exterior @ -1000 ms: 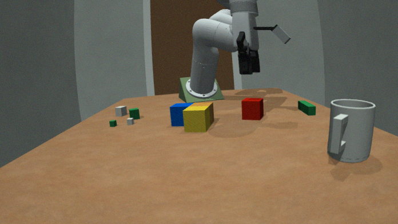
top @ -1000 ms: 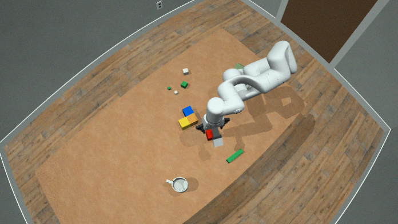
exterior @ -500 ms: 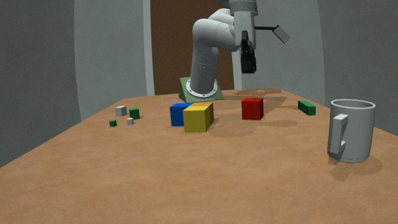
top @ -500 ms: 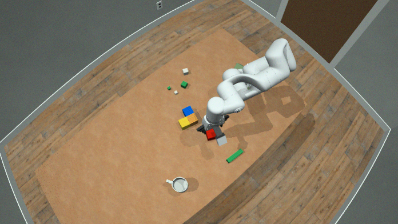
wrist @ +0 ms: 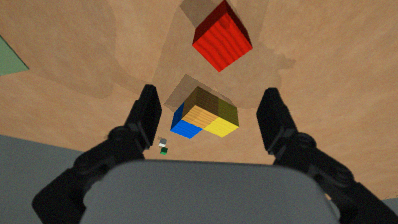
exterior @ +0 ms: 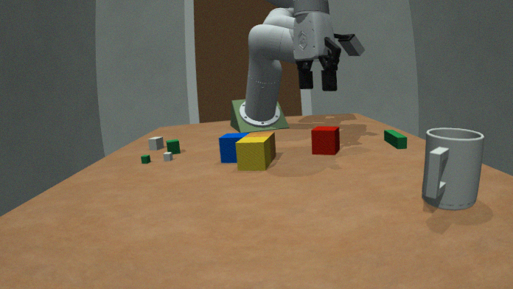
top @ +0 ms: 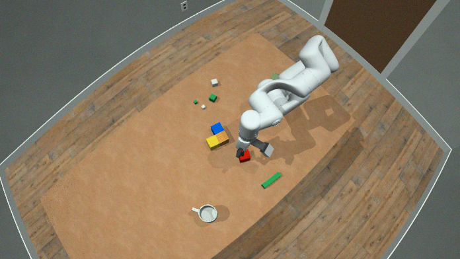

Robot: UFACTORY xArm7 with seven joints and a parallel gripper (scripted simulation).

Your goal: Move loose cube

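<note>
The red cube lies 10 mm ahead of my hand, 10 mm to the left of it and 110 mm below it. The rest, counted from my hand: yellow cube: 60 mm ahead, 140 mm to the right, 110 mm below; then orange cube: 10 mm ahead, 130 mm to the right, 110 mm below; then blue cube: 170 mm to the right, 110 mm below.
</note>
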